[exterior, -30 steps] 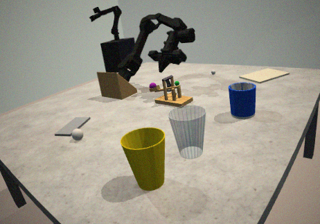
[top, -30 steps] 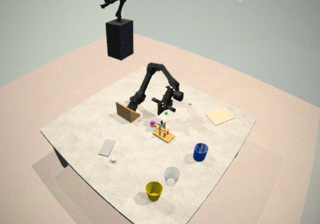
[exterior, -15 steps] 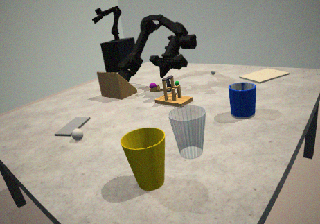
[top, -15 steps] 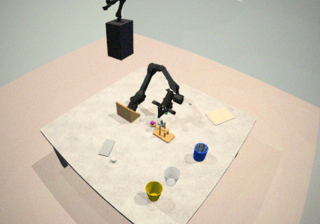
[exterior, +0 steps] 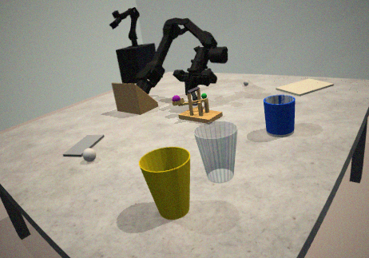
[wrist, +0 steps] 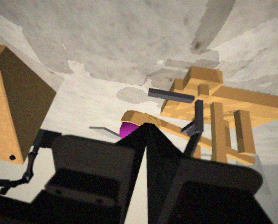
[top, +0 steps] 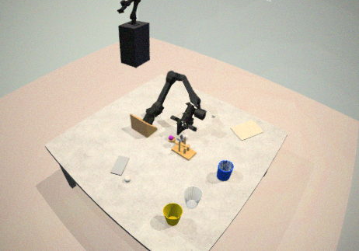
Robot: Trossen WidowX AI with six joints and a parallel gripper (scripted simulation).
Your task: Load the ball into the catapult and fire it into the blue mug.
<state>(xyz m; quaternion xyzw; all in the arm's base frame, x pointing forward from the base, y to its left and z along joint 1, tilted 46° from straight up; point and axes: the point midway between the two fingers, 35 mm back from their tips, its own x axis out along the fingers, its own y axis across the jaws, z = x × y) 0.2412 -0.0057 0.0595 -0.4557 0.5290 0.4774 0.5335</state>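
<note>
The purple ball is 40 mm to the right of my gripper tip and 20 mm behind it. Also, from my gripper tip: blue mug: 390 mm ahead, 90 mm to the right, 40 mm below; then wooden catapult: 50 mm ahead, 30 mm to the right, 10 mm below; then green ball: 160 mm to the left, 50 mm below, 20 mm behind.
</note>
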